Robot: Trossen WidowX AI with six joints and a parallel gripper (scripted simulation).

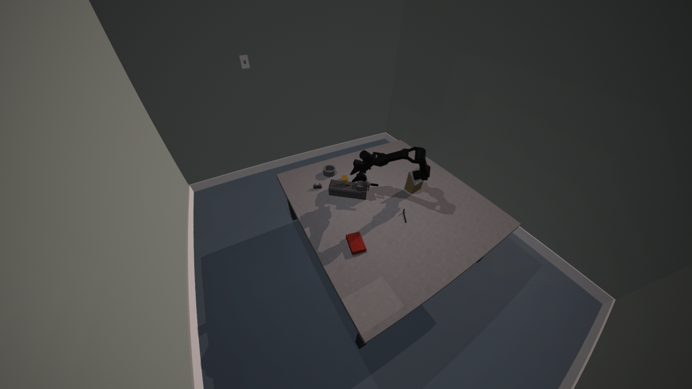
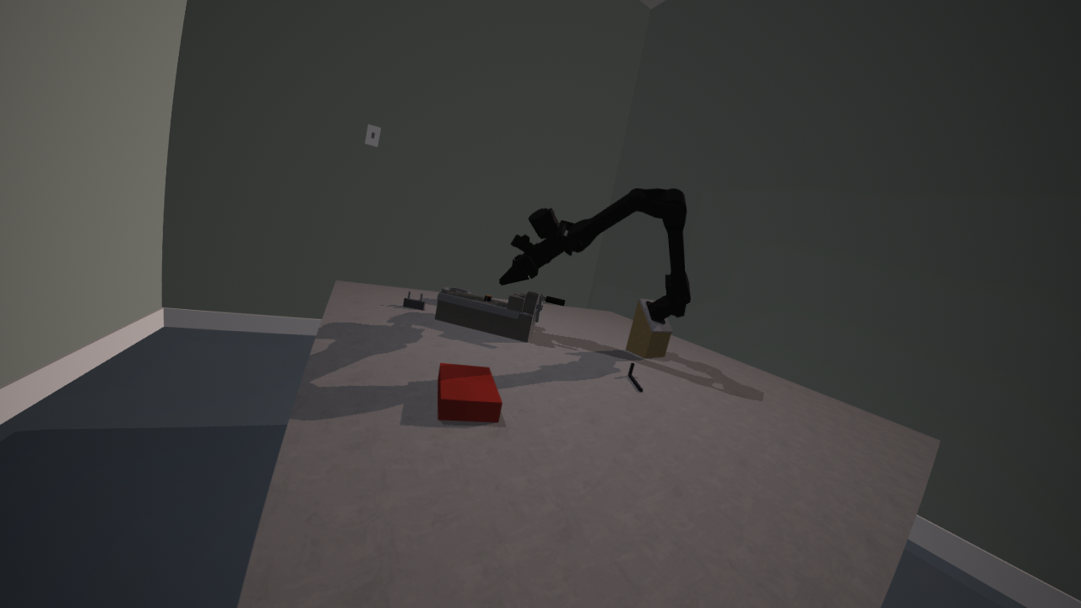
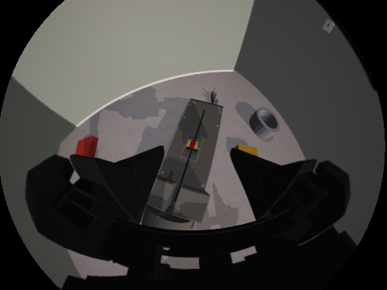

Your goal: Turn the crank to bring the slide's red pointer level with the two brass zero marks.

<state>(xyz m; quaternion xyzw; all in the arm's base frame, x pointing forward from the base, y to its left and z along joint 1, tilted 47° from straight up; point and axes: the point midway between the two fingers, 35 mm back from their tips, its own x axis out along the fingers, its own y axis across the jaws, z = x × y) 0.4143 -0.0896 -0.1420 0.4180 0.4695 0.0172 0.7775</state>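
The red pointer lies 5 cm below my gripper tip and 2 cm ahead of it. From my gripper tip the other things lie so: dark clip 19 cm ahead, 15 cm to the right, 11 cm below; black crank handle 12 cm to the left, 11 cm behind, 1 cm below; yellow block 14 cm to the right, 12 cm below, 3 cm behind.
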